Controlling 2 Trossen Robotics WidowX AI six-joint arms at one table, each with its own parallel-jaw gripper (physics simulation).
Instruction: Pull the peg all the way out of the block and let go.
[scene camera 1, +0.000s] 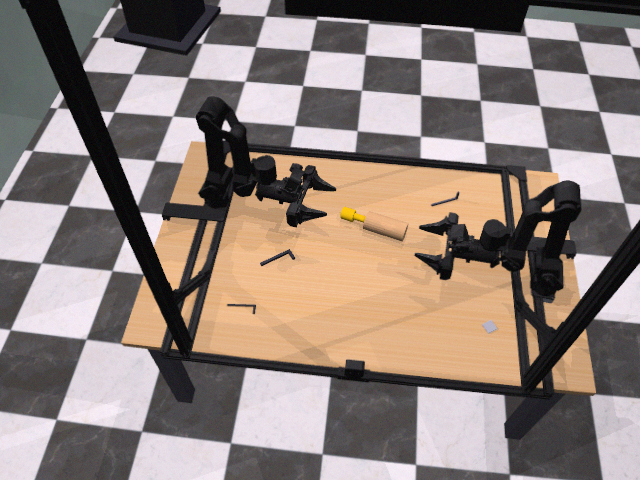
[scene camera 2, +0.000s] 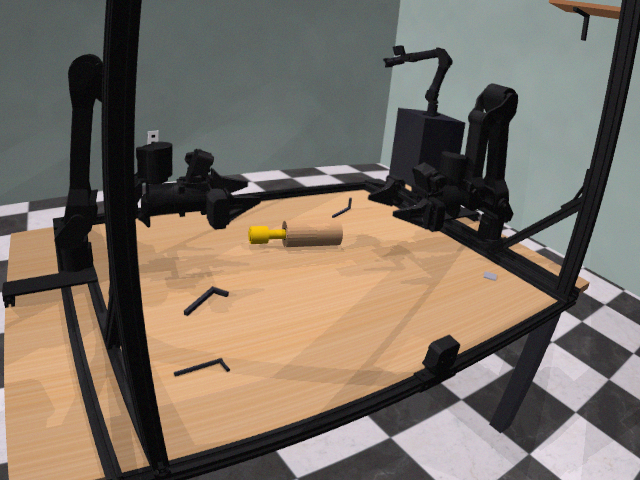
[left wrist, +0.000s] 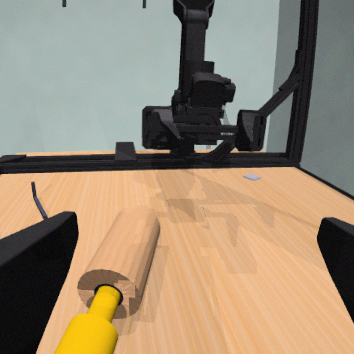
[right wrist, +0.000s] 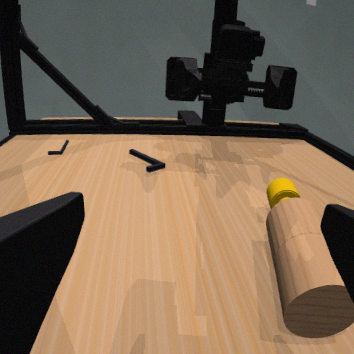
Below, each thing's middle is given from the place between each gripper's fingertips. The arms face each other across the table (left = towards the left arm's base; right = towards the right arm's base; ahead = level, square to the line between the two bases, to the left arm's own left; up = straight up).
The wooden block (scene camera 2: 301, 233) is 10 cm to the left of my right hand, 10 cm below it and 10 cm ahead of it. The rest, counted from my right hand: yellow peg (left wrist: 95, 324): 17 cm to the left, 11 cm ahead, 10 cm below.
My left hand is 12 cm above the yellow peg, 8 cm to the left of it and 7 cm short of it. Round my left hand: wooden block (15 cm to the right, 12 cm below, 6 cm ahead).
